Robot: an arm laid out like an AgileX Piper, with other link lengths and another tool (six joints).
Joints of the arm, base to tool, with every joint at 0 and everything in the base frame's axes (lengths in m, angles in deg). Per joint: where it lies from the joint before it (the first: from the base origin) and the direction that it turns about. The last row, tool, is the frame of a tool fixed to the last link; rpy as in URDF.
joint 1: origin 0 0 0.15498 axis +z
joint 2: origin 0 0 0 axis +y
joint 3: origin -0.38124 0 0.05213 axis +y
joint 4: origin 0.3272 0 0.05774 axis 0.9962 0 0.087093
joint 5: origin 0 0 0 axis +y
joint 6: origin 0.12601 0 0.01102 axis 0.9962 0 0.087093
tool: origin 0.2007 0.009 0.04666 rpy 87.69 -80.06 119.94
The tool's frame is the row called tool.
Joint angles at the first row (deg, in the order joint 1, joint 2, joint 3, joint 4, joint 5, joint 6):
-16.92 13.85 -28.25 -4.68 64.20 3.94
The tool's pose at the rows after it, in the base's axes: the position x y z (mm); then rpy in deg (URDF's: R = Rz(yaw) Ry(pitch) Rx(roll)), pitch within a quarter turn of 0, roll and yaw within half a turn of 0:
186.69 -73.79 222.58 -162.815 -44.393 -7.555
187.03 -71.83 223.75 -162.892 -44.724 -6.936
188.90 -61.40 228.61 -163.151 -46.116 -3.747
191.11 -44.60 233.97 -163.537 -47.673 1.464
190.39 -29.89 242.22 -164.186 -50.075 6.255
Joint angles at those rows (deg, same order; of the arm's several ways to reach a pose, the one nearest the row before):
-16.92 13.85 -28.25 -4.68 64.20 3.95
-16.36 13.52 -28.25 -4.68 64.20 3.95
-13.31 12.12 -28.25 -4.67 64.20 4.01
-8.37 10.48 -28.25 -4.68 64.26 4.02
-4.06 8.04 -28.25 -4.68 64.26 4.02

